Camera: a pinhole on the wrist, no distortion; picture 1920 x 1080 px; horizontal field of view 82.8 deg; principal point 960.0 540.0 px. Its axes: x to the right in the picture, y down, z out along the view. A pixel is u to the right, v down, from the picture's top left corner.
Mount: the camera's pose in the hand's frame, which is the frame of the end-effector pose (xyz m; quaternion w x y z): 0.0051 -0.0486 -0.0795 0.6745 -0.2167 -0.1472 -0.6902
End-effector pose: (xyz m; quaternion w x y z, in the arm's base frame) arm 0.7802 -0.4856 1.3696 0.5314 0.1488 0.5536 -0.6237
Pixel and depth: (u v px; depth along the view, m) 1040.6 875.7 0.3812
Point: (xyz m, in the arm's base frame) 0.9107 -0.7606 1.2734
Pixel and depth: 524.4 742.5 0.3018
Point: 0.9594 -0.5930 1.2309
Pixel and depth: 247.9 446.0 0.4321
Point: 1.1802 -0.5498 1.1955
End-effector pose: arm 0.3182 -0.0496 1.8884 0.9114 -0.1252 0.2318 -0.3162
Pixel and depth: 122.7 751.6 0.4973
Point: 0.7696 0.2712 1.7699
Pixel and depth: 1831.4 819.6 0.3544
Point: 0.5263 -0.1990 2.1986
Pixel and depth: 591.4 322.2 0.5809
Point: 0.6645 0.3304 2.0387
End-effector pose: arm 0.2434 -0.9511 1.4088 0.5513 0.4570 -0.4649 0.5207
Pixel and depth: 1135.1 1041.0 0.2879
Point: 0.1934 -1.1024 1.6009
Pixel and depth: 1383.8 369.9 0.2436
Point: 0.2449 -1.1317 1.4280
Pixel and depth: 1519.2 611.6 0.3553
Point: 0.2653 -1.2547 1.5196
